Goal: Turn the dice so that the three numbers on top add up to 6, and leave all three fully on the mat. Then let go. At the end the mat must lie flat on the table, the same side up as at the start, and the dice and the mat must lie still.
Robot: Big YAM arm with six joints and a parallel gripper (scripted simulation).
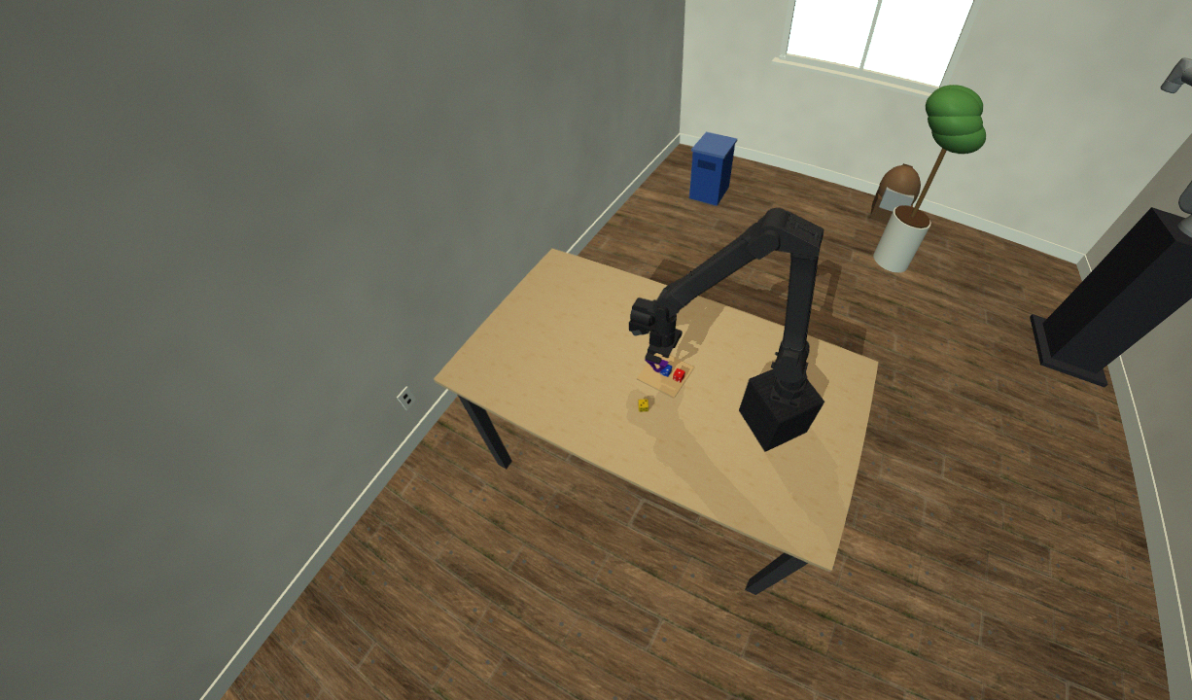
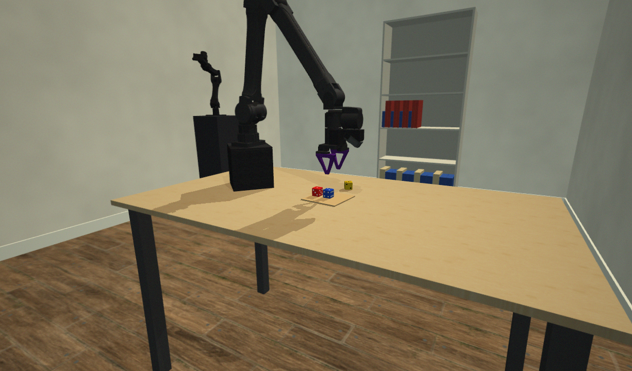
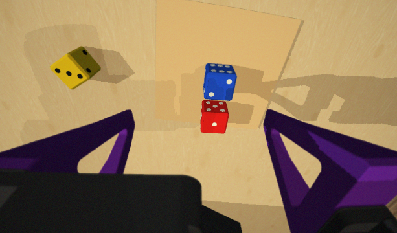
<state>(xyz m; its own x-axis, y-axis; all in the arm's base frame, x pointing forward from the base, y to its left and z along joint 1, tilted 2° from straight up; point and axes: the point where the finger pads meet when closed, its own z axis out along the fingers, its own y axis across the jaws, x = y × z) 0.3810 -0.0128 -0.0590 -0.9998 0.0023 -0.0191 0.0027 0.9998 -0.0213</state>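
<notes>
Right now the yellow die is 130 mm to the left of my hand, 90 mm below it and 10 mm ahead of it. The rest, counted from my hand: blue die: 80 mm below, 20 mm to the right, 10 mm behind; red die: 80 mm below, 50 mm behind, 20 mm to the right; tan mat: 100 mm below, 20 mm to the right, 10 mm behind.
</notes>
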